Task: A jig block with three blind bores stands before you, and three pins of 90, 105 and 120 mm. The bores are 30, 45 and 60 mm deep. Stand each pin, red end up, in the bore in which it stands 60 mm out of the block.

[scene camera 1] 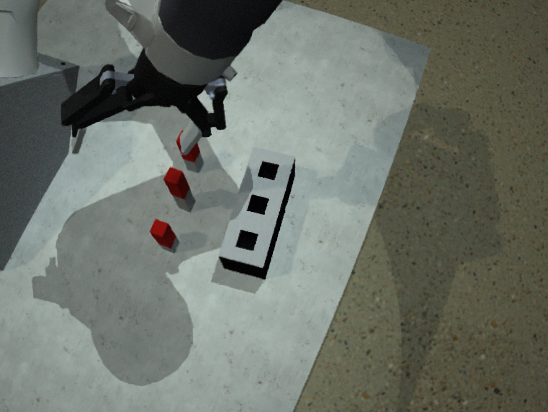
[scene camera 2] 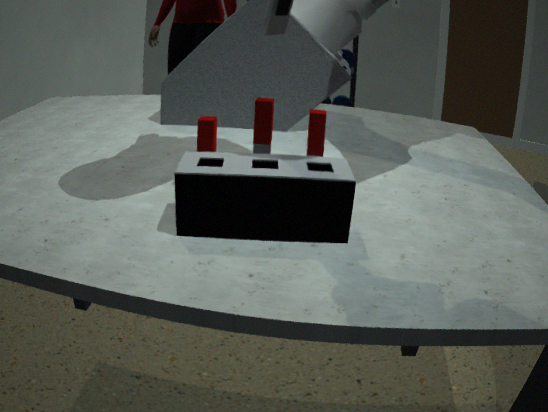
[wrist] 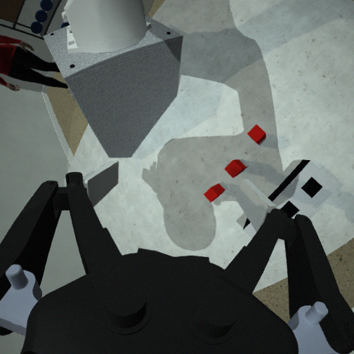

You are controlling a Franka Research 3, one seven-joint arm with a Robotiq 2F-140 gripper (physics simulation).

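Observation:
The jig block has a pale top, black sides and three square bores, all empty; one bore is hidden in the wrist view. Three upright red-topped pins with grey lower ends stand in a row between block and robot base. The middle pin looks tallest. One end pin looks shortest. The other end pin is partly covered by a fingertip in scene camera 1. My gripper is wide open, empty, above the table.
The grey robot base stands behind the pins. The table has its edge beyond the block. A person in red stands in the background.

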